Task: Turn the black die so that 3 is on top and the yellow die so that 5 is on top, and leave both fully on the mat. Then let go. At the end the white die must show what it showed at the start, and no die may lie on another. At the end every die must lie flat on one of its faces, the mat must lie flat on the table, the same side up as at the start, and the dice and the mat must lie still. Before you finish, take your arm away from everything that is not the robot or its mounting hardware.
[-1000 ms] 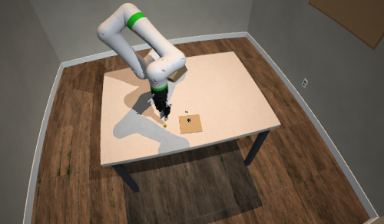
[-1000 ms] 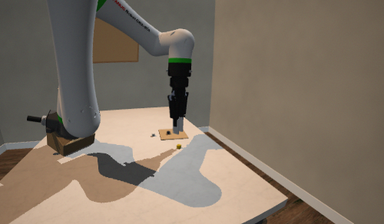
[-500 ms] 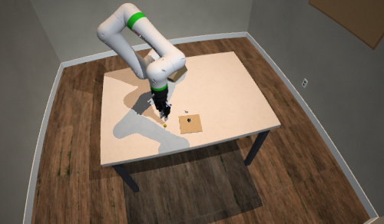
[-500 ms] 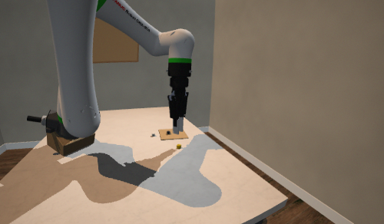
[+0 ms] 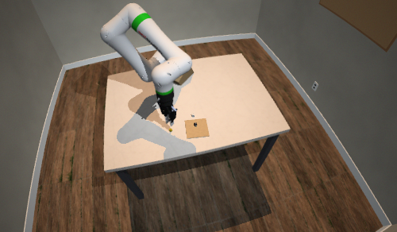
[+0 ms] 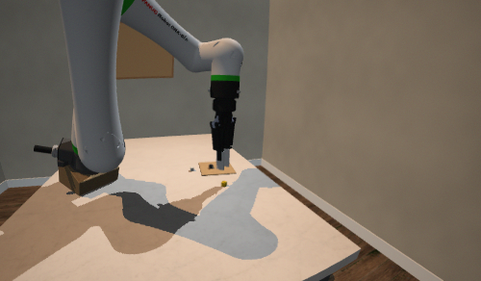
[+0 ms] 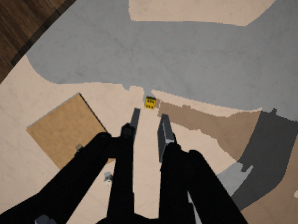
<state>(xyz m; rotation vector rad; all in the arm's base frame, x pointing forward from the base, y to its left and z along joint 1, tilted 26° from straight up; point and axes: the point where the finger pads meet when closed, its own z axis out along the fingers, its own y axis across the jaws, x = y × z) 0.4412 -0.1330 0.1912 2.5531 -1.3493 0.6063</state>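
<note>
The yellow die is 9 cm below my hand. From my hand the other things lie so: tan mat 15 cm to the left, 10 cm below, 5 cm ahead; white die 17 cm to the left, 9 cm below, 5 cm behind; black die 16 cm to the left, 9 cm below, 3 cm ahead.
</note>
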